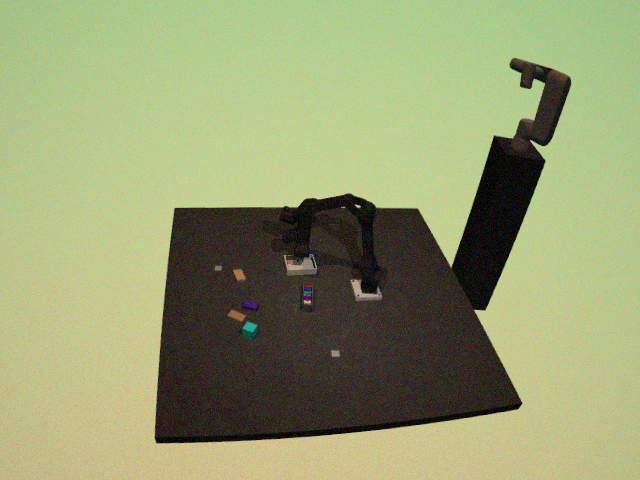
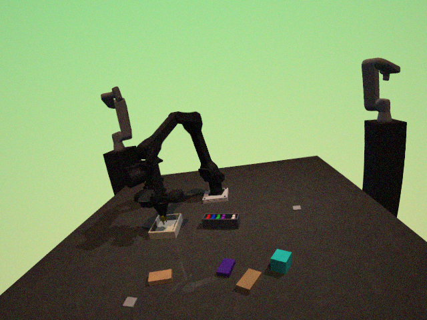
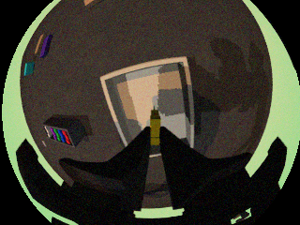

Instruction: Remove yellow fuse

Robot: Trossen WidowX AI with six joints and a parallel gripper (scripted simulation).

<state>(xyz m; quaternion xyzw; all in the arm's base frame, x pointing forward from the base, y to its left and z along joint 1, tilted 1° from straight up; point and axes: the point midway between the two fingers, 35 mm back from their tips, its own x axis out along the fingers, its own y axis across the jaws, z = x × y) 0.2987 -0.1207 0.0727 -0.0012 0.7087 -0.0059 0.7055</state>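
Now: gripper tip 20 mm above the yellow fuse. The rest, counted from my gripper tip: purple block (280 mm to the left, 180 mm ahead, 50 mm below); teal cube (420 mm to the left, 170 mm ahead, 40 mm below); beige tray (60 mm below).
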